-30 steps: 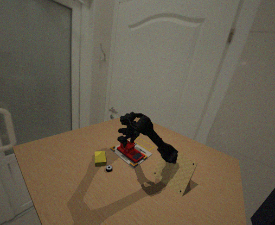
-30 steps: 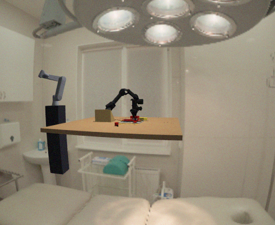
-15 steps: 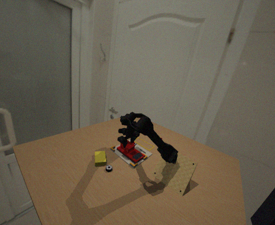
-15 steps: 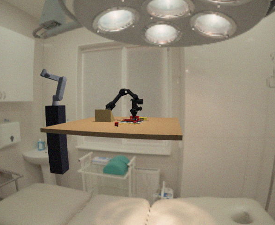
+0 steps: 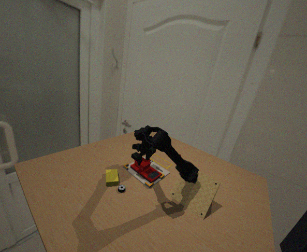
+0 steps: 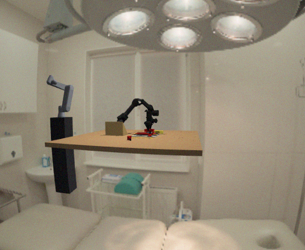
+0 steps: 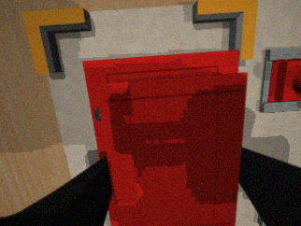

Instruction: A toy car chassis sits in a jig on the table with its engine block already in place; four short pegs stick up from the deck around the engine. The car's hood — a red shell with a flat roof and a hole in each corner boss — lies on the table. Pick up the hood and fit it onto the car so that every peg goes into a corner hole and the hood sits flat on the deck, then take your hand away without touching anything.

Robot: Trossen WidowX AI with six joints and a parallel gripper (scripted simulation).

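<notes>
Now: the red hood 10 mm above my gripper tip. Round my gripper tip: yellow block (200 mm to the left, 80 mm ahead, 40 mm below); then wheel (220 mm to the left, 40 mm below, 20 mm behind).
</notes>
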